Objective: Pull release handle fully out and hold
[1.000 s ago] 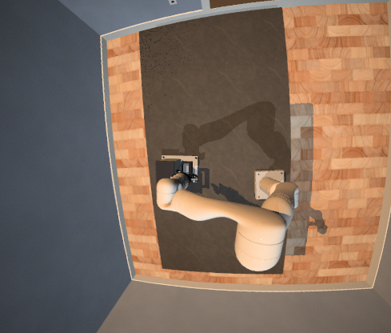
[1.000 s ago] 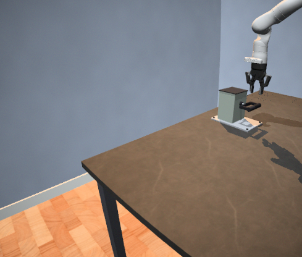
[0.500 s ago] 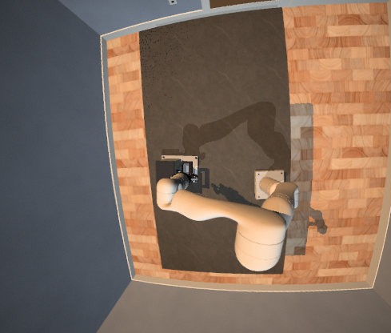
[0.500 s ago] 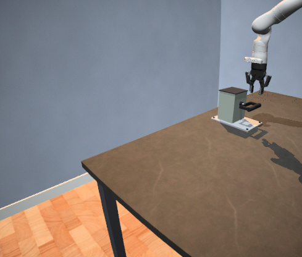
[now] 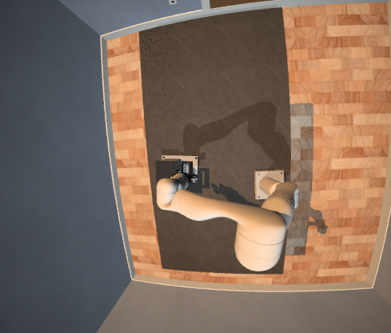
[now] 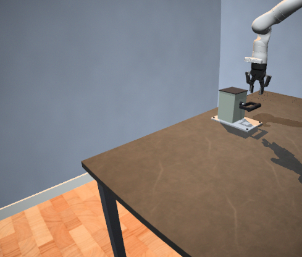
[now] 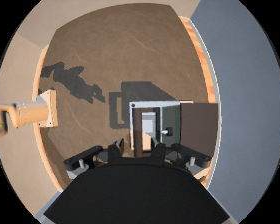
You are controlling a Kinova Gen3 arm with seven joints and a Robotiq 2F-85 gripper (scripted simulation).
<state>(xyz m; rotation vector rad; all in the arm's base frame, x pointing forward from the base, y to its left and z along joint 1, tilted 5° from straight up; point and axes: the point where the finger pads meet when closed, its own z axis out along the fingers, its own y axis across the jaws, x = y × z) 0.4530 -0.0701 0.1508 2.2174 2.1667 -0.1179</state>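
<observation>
My hand is 50 mm short of the black release handle and 90 mm above it. From my hand the other things lie so: light baseplate (100 mm ahead, 190 mm below).
</observation>
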